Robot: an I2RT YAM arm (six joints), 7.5 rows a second.
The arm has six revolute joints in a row. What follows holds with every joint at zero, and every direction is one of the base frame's. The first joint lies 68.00 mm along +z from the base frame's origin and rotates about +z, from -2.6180 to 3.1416 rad. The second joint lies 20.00 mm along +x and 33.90 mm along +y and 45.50 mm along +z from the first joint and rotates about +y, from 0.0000 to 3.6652 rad. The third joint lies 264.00 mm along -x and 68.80 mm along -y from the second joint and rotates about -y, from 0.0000 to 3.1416 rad. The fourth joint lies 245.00 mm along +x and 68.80 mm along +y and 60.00 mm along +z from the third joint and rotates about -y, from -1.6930 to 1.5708 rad. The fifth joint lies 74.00 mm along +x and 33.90 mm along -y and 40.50 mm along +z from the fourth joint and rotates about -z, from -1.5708 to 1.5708 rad. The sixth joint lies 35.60 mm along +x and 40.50 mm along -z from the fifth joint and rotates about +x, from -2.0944 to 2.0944 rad. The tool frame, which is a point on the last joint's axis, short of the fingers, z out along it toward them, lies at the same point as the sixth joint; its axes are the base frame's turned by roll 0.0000, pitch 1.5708 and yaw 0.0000 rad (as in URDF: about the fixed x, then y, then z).
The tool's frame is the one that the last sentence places.
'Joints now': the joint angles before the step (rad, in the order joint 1, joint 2, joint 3, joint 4, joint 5, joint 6). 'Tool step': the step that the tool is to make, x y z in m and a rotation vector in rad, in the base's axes. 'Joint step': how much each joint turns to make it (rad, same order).
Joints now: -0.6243 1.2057 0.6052 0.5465 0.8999 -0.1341
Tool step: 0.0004 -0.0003 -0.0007 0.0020 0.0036 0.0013
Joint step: -0.0002 0.0030 0.0002 -0.0006 -0.0014 -0.0009
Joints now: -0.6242 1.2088 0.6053 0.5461 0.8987 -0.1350
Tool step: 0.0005 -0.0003 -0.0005 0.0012 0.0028 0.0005
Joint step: 0.0002 0.0033 0.0007 0.0004 -0.0003 -0.0011
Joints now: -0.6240 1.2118 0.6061 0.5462 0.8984 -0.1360
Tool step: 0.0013 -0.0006 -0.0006 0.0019 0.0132 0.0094
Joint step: 0.0003 0.0060 0.0026 0.0000 -0.0087 -0.0107
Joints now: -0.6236 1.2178 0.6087 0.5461 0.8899 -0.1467
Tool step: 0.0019 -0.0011 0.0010 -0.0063 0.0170 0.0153
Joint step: -0.0005 0.0079 0.0054 0.0117 -0.0149 -0.0251
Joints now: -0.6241 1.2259 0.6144 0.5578 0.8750 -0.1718
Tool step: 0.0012 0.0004 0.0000 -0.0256 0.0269 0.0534
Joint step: -0.0008 0.0030 -0.0132 0.0529 -0.0529 -0.0581
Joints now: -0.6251 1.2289 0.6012 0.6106 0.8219 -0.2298
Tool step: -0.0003 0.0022 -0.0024 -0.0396 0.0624 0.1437
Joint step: -0.0091 -0.0117 -0.0331 0.0577 -0.1530 -0.0933
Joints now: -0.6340 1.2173 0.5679 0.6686 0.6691 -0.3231
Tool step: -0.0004 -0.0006 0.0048 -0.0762 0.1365 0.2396
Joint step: -0.0354 -0.0265 -0.0034 -0.0059 -0.2794 -0.1568
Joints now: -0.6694 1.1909 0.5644 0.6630 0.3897 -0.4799
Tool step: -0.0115 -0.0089 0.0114 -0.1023 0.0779 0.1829
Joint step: -0.0915 -0.0344 0.0112 -0.0082 -0.2813 -0.1164
